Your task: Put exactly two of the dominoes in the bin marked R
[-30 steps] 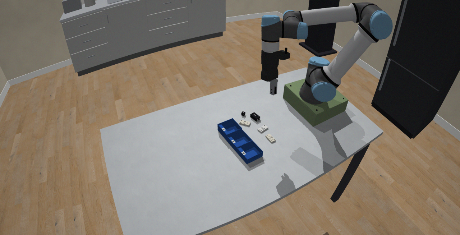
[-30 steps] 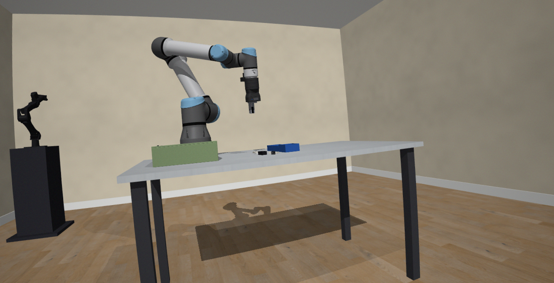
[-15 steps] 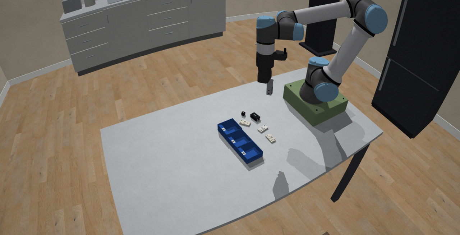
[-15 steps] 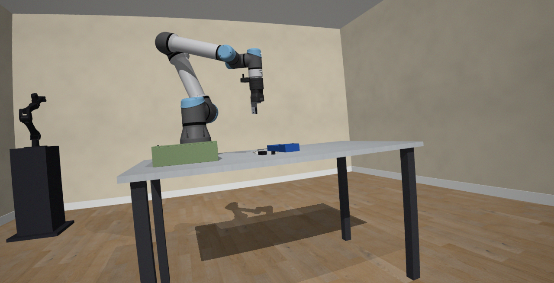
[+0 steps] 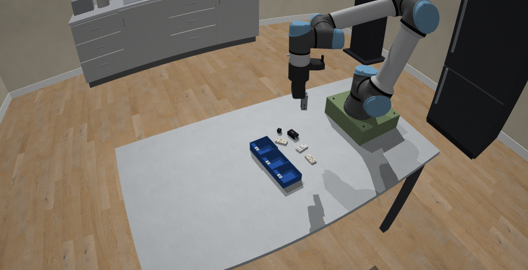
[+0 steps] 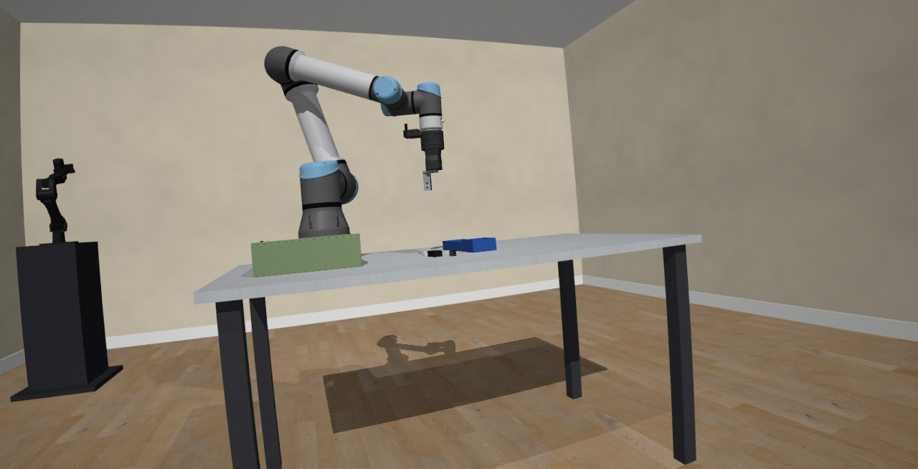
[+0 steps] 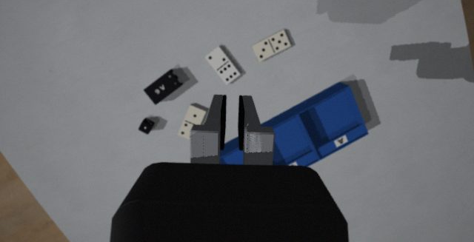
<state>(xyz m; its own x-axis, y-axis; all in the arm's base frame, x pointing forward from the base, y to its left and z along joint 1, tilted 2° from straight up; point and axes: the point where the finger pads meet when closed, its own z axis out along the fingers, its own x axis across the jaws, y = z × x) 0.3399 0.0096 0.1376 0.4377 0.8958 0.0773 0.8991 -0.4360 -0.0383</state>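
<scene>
The blue three-compartment bin lies 14 cm ahead of my hand, 3 cm to the left of it and 21 cm below it. The rest, counted from my hand: black block 2 cm behind, 7 cm to the right, 22 cm below; small black die 2 cm ahead, 14 cm to the right, 22 cm below.
</scene>
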